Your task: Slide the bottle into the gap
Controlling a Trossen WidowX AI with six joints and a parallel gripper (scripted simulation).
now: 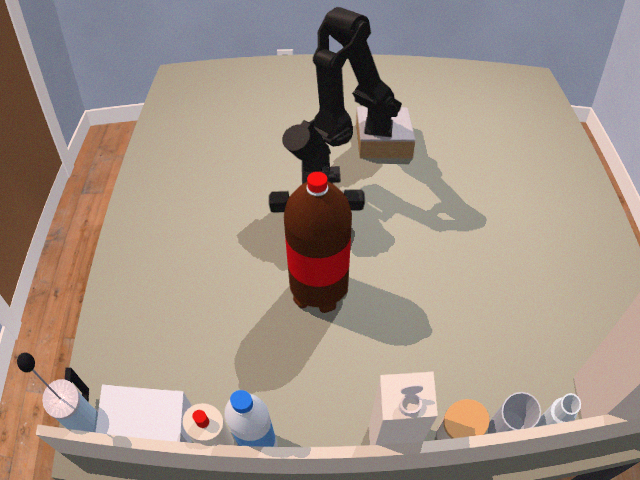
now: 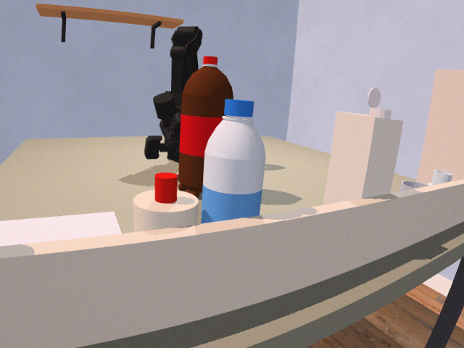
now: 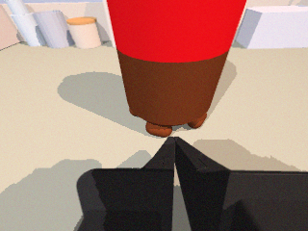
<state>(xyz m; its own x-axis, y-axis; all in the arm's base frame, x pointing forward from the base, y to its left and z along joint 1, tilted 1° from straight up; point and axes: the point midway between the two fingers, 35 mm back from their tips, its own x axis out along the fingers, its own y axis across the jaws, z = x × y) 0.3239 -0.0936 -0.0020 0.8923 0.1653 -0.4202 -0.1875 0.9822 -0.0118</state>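
Now: the brown cola bottle 11 cm ahead of my hand, 9 cm above it and 3 cm to the left of it. The rest, counted from my hand: raised rail: 45 cm ahead, 23 cm to the left, 1 cm below; then blue-capped water bottle: 45 cm ahead, 5 cm above, 3 cm to the right; then orange-lidded jar: 38 cm ahead, 31 cm to the left, 2 cm below.
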